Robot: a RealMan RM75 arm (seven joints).
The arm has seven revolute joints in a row. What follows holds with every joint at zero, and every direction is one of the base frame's. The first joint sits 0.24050 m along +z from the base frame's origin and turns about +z. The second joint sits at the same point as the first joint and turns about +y. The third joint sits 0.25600 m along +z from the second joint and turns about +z. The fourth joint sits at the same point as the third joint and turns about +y. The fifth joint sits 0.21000 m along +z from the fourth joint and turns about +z. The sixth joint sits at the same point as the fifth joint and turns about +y. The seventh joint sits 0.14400 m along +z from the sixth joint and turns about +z. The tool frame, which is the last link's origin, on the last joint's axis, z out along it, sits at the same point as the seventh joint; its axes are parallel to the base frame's.
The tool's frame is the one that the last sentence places.
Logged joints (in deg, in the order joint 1, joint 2, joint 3, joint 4, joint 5, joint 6, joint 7), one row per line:
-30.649, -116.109, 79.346, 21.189, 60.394, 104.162, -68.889
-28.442, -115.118, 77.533, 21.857, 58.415, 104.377, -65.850
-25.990, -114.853, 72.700, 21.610, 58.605, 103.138, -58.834
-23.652, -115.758, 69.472, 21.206, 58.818, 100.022, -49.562
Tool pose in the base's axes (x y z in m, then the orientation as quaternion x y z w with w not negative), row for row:
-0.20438, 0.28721, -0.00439, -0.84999, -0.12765, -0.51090, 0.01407
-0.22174, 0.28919, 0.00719, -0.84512, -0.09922, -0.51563, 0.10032
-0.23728, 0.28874, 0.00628, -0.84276, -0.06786, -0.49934, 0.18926
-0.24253, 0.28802, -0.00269, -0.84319, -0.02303, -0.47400, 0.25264
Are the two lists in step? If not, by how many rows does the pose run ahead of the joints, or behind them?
The pose runs 1 row ahead of the joints: the pose in row i belongs to the joints in row i + 1.
